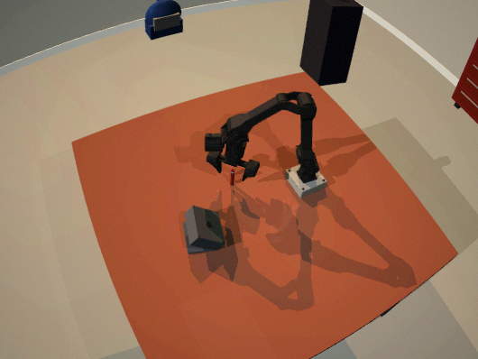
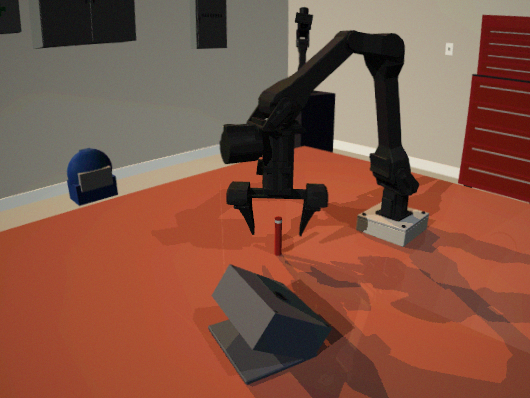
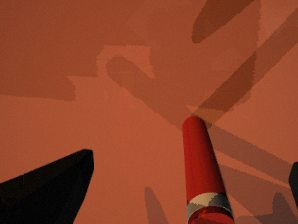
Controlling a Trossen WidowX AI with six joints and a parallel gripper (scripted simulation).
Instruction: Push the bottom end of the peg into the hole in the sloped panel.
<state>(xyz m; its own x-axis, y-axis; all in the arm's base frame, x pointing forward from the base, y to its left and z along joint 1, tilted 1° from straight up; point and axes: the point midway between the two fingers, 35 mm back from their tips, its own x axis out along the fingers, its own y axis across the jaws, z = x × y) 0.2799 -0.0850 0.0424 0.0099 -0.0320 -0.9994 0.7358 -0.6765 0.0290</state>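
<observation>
Now: gripper tip 10 mm below the dark red round peg. The rest, counted from my gripper tip: grey sloped panel (170 mm ahead, 190 mm to the left, 10 mm above).
</observation>
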